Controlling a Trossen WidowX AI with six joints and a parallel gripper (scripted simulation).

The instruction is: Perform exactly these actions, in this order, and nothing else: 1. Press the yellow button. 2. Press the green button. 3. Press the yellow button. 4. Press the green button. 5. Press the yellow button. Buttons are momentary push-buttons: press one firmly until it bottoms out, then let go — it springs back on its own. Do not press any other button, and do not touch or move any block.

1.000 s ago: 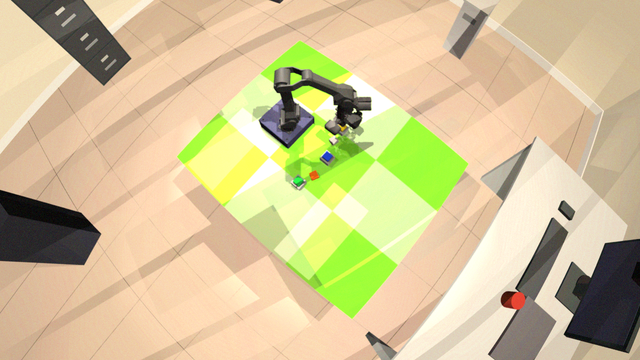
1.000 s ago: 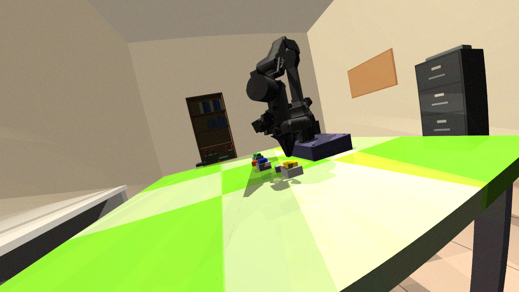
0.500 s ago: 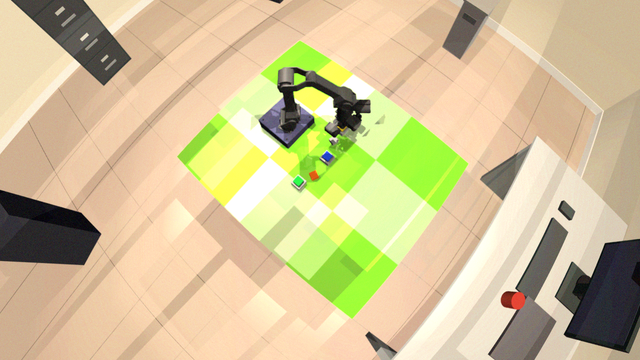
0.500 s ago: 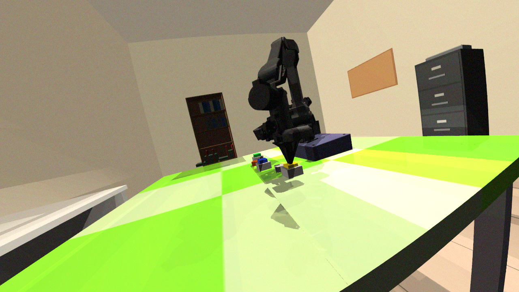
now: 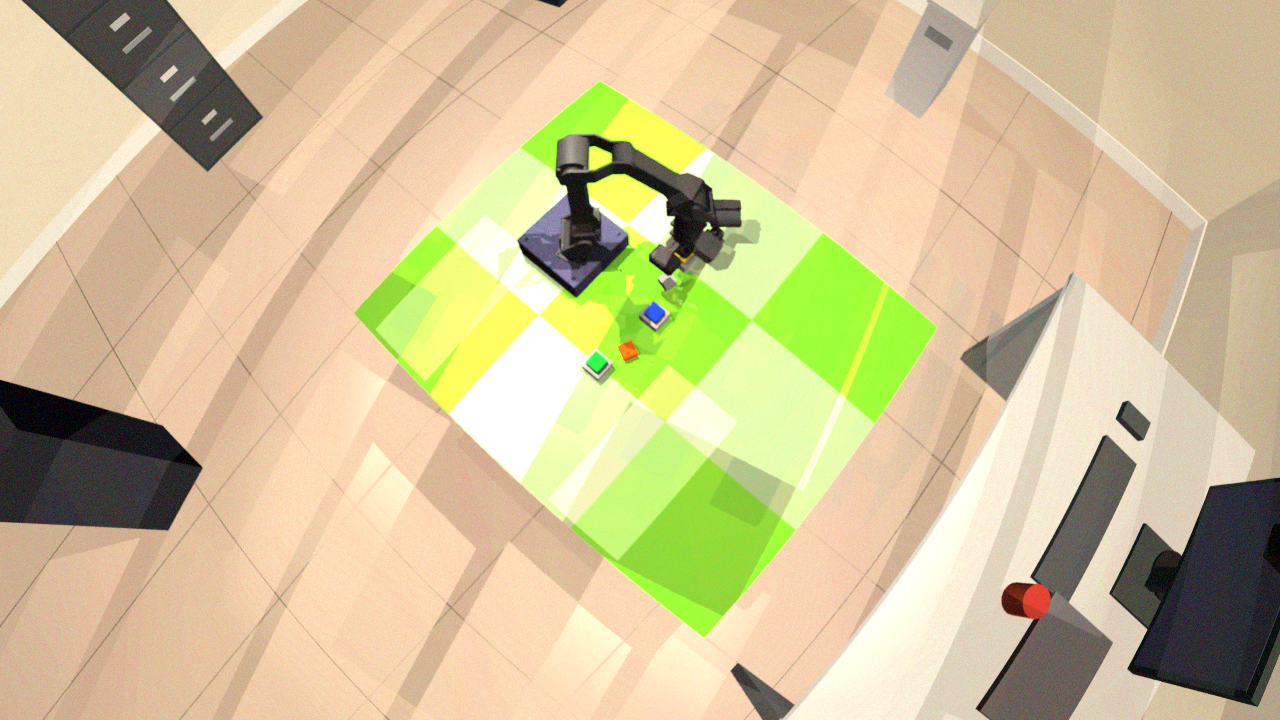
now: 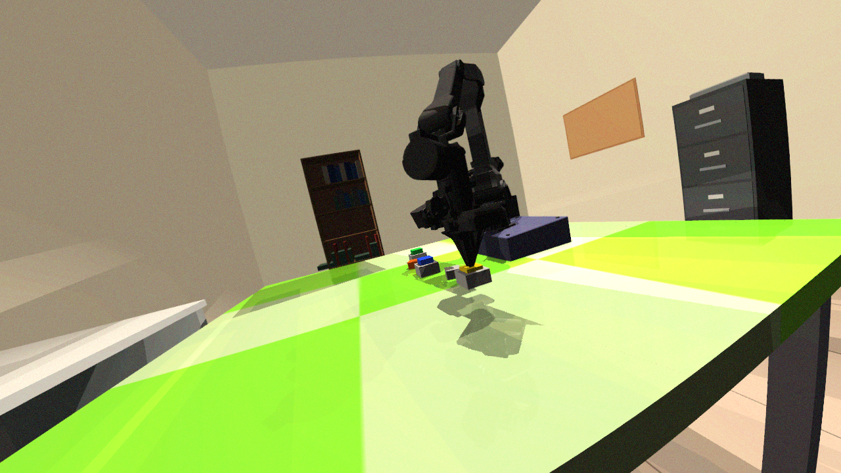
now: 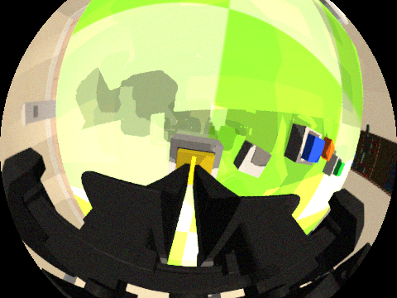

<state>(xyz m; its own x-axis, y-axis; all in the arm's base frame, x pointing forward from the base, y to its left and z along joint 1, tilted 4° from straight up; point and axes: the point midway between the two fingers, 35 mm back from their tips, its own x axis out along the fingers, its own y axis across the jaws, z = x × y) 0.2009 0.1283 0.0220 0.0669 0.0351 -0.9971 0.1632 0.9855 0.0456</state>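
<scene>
The yellow button is 10 mm below my gripper tip. Round my gripper tip: blue button: 160 mm to the right, 20 mm ahead; then orange block: 250 mm to the right, 20 mm below, 10 mm ahead; then grey block: 70 mm to the right, 20 mm below.
</scene>
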